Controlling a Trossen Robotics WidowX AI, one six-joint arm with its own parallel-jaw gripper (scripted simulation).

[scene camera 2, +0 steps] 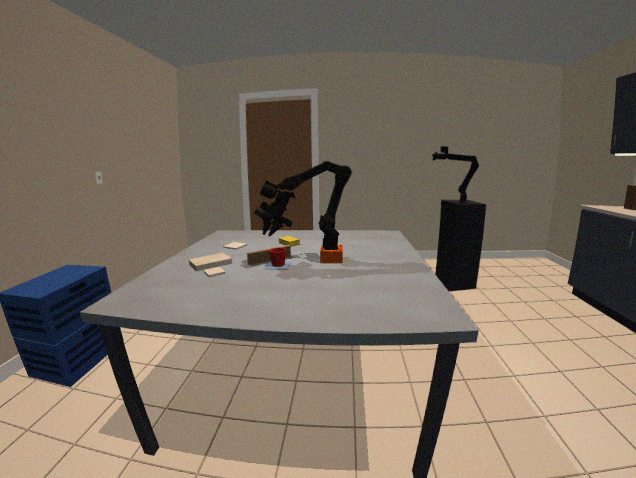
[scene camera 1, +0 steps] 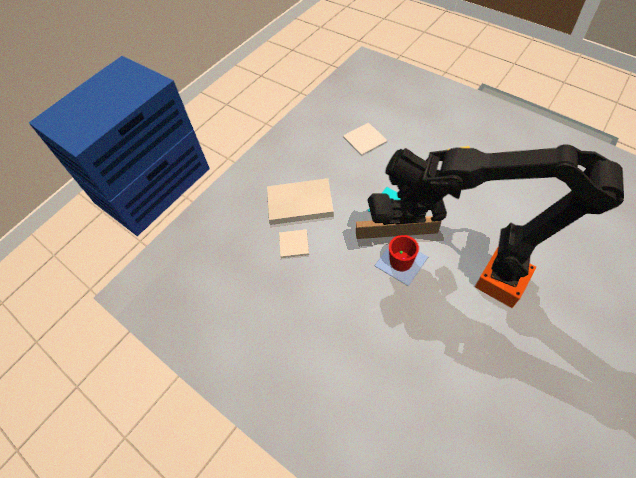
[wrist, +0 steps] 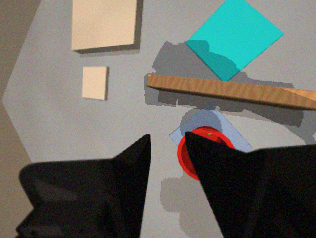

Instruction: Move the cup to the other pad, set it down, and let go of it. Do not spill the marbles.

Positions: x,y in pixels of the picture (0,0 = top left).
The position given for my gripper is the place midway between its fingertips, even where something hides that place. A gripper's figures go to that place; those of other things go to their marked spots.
Labels:
My gripper (scene camera 1: 389,222): 1.02 m from the lens. A red cup (scene camera 1: 405,243) is 1.10 m from the lens.

